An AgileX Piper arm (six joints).
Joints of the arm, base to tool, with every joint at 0 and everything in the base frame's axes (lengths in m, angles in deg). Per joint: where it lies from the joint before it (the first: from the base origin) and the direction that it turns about. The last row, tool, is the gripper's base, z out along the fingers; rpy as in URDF.
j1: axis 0 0 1 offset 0.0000 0.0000 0.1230
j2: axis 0 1 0 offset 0.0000 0.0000 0.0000
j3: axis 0 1 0 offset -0.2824 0.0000 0.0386
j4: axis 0.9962 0 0.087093 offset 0.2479 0.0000 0.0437
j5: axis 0 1 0 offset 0.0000 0.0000 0.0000
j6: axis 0.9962 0 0.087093 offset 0.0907 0.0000 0.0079
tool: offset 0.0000 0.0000 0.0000 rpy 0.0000 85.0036 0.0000
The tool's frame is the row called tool.
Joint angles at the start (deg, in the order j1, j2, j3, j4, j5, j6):
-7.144, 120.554, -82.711, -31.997, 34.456, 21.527
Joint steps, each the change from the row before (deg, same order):
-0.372, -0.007, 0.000, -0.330, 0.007, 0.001
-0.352, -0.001, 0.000, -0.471, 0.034, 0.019
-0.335, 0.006, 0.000, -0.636, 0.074, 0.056
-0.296, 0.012, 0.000, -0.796, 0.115, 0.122
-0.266, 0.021, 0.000, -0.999, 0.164, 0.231
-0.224, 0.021, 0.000, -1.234, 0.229, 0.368
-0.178, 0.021, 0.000, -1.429, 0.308, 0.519
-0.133, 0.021, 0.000, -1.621, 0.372, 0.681
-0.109, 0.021, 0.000, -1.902, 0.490, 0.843
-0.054, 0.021, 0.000, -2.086, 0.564, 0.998
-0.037, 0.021, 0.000, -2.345, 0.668, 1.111
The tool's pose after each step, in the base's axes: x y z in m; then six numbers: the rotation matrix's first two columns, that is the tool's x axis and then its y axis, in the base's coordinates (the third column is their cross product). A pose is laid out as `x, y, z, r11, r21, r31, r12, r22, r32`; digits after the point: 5 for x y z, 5 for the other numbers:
0.43142, -0.08472, 0.15175, -0.90550, 0.01854, -0.42394, 0.16696, 0.93404, -0.31575
0.43092, -0.08776, 0.15193, -0.90601, 0.01768, -0.42288, 0.16863, 0.93149, -0.32234
0.43039, -0.09081, 0.15212, -0.90691, 0.01498, -0.42106, 0.16907, 0.92831, -0.33114
0.42988, -0.09372, 0.15231, -0.90810, 0.01067, -0.41862, 0.16846, 0.92453, -0.34186
0.42938, -0.09658, 0.15252, -0.90954, 0.00502, -0.41558, 0.16719, 0.91987, -0.35480
0.42889, -0.09934, 0.15282, -0.91119, -0.00207, -0.41198, 0.16533, 0.91410, -0.37026
0.42841, -0.10195, 0.15321, -0.91301, -0.00975, -0.40783, 0.16346, 0.90720, -0.38764
0.42796, -0.10440, 0.15371, -0.91481, -0.01787, -0.40350, 0.16182, 0.89911, -0.40672
0.42747, -0.10695, 0.15436, -0.91691, -0.02701, -0.39818, 0.16009, 0.88903, -0.42896
0.42705, -0.10927, 0.15516, -0.91890, -0.03666, -0.39278, 0.15855, 0.87739, -0.45282
0.42662, -0.11171, 0.15617, -0.92104, -0.04772, -0.38653, 0.15657, 0.86336, -0.47968

